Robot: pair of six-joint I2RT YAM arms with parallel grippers.
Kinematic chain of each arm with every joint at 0, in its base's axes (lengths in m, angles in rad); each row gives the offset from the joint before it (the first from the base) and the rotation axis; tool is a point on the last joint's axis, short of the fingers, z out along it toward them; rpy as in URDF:
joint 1: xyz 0 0 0.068 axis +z
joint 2: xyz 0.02 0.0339 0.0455 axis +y
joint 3: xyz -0.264 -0.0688 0 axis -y
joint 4: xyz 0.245 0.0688 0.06 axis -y
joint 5: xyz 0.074 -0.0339 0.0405 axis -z
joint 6: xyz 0.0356 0 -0.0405 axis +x
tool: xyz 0 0 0 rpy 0 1.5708 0
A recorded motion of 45 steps. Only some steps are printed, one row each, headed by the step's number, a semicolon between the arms.
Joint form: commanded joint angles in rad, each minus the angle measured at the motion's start. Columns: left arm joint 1, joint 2, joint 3, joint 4, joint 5, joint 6; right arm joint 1, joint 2, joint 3, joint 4, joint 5, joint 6.
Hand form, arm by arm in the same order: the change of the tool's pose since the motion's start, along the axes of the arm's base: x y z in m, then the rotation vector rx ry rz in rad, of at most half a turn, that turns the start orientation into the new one. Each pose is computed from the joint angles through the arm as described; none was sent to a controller.
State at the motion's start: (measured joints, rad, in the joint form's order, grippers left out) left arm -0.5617 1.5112 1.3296 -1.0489 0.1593 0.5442; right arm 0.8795 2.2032 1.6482 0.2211 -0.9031 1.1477
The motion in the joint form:
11: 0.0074 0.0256 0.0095 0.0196 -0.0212 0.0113; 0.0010 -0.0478 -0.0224 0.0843 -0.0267 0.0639
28: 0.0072 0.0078 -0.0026 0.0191 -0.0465 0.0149; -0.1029 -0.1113 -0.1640 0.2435 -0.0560 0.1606
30: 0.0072 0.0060 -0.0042 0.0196 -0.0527 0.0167; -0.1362 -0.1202 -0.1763 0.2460 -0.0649 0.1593
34: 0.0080 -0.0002 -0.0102 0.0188 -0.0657 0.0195; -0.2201 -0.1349 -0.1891 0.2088 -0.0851 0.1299
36: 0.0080 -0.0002 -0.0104 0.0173 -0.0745 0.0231; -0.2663 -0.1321 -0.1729 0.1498 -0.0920 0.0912
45: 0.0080 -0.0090 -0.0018 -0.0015 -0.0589 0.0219; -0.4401 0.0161 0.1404 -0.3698 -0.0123 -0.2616
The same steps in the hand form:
11: 0.0078 -0.0014 -0.0037 0.0174 -0.0169 0.0040; -0.0049 -0.0042 0.0236 0.0740 -0.0031 0.0159
28: 0.0047 0.0015 -0.0024 0.0357 -0.0349 0.0090; 0.0207 -0.0507 0.0215 0.1174 0.0366 -0.0711
30: 0.0045 0.0019 -0.0024 0.0407 -0.0391 0.0094; 0.0304 -0.0633 0.0218 0.1184 0.0354 -0.0955
34: 0.0034 0.0034 -0.0025 0.0521 -0.0457 0.0120; 0.0544 -0.0947 0.0210 0.1025 0.0309 -0.1570
36: 0.0034 0.0037 -0.0026 0.0608 -0.0496 0.0115; 0.0691 -0.1109 0.0196 0.0798 0.0264 -0.1924
45: 0.0008 0.0047 0.0016 0.0487 -0.0405 0.0074; 0.1456 -0.1668 0.0069 -0.1338 -0.0547 -0.3576

